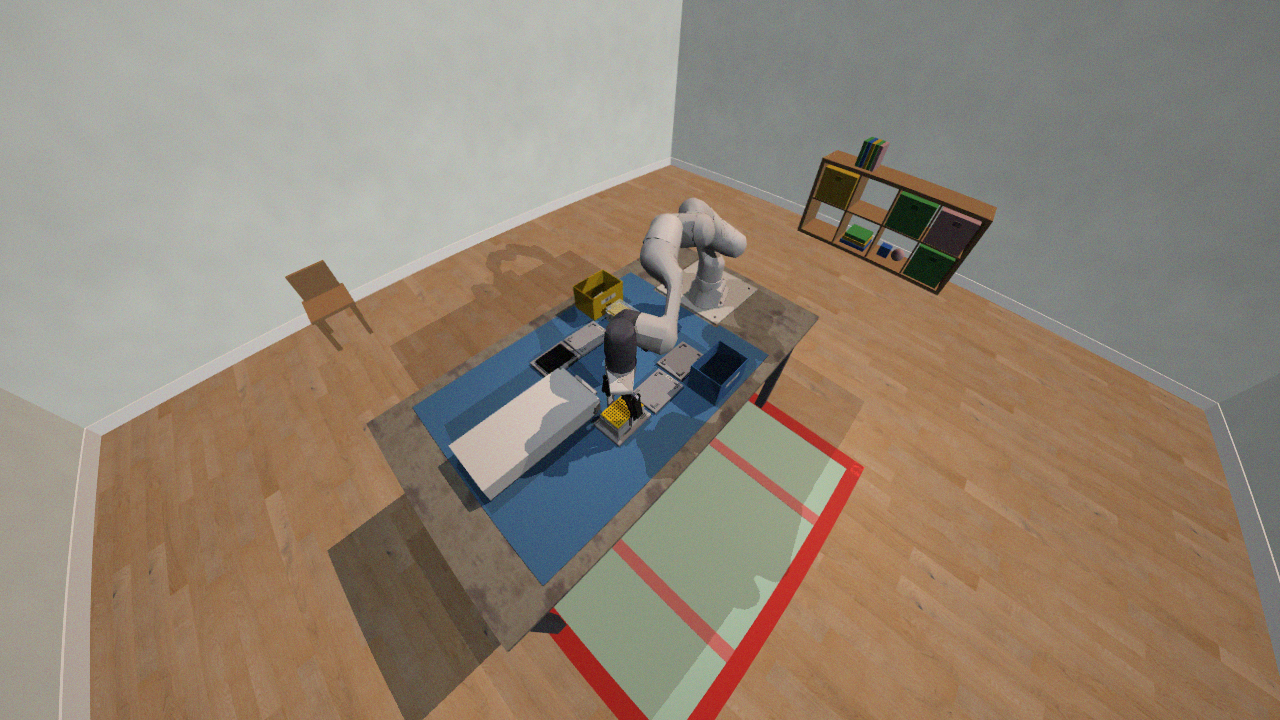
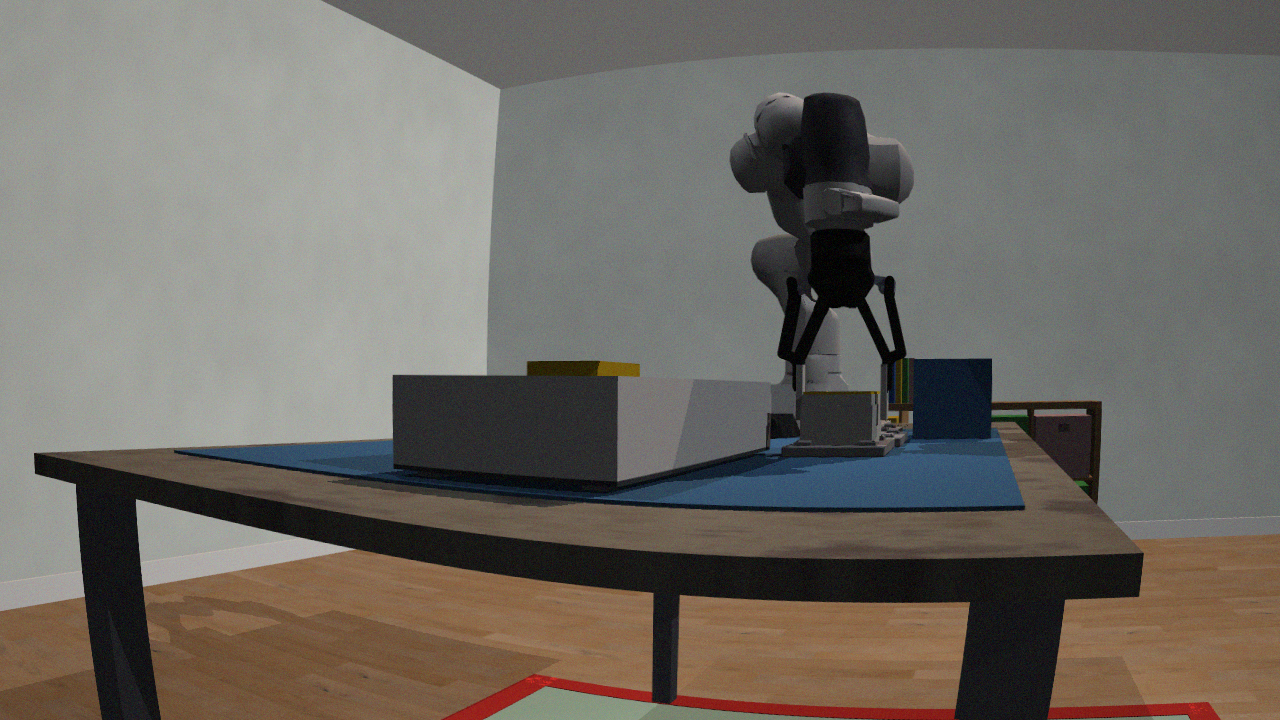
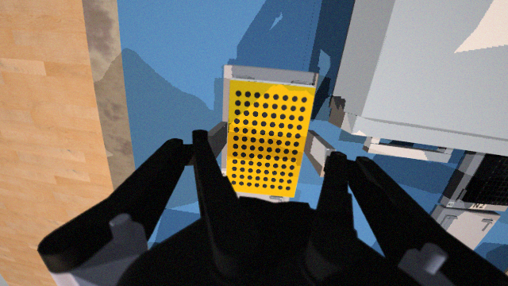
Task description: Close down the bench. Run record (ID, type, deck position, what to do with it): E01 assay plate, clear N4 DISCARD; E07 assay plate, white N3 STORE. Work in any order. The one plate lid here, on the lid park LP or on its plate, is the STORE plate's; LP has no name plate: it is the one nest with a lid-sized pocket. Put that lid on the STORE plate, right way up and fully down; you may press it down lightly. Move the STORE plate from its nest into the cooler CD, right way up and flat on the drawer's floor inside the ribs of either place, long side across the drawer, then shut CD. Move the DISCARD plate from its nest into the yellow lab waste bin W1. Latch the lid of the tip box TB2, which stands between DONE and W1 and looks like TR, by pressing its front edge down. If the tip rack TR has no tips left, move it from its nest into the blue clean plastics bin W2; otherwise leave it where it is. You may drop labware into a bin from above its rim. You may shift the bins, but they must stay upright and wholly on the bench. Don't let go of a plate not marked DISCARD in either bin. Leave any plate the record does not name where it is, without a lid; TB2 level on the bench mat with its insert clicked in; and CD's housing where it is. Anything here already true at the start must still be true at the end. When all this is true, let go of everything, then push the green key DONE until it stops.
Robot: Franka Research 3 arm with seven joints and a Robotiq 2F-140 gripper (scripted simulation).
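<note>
Now: the tip rack TR 10 mm below my hand and 10 mm behind it. The rest, counted from my hand: nest N3 (170 mm behind, 60 mm below, 40 mm to the left); then plate lid (200 mm to the right, 70 mm ahead, 40 mm below); then white plate (200 mm to the right, 70 mm ahead, 40 mm below).
</note>
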